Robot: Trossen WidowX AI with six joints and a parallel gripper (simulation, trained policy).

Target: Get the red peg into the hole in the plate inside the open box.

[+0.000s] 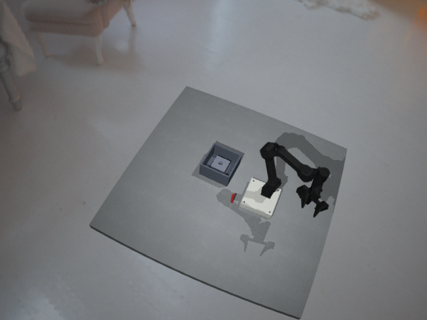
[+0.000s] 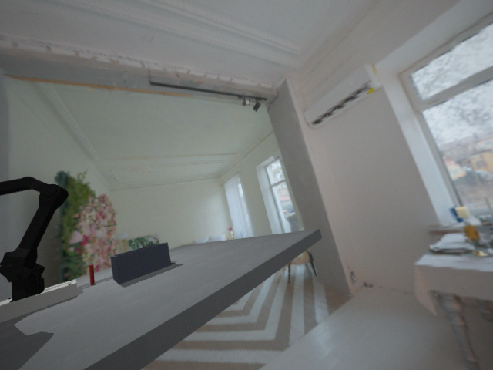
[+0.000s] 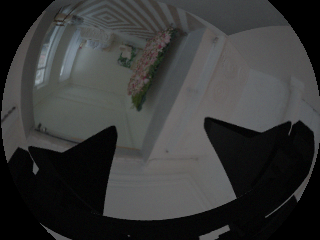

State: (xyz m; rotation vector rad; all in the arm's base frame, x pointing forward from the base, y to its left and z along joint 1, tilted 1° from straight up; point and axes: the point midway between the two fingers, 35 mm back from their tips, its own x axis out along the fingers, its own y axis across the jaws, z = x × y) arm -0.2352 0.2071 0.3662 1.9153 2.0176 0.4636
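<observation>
Right now my gripper tip is 40 cm short of the red peg, 37 cm above it and 11 cm to the left of it. The rest, counted from my gripper tip: plate (57 cm ahead, 36 cm below, 29 cm to the right); then dark grey box (57 cm ahead, 38 cm below, 29 cm to the right).
</observation>
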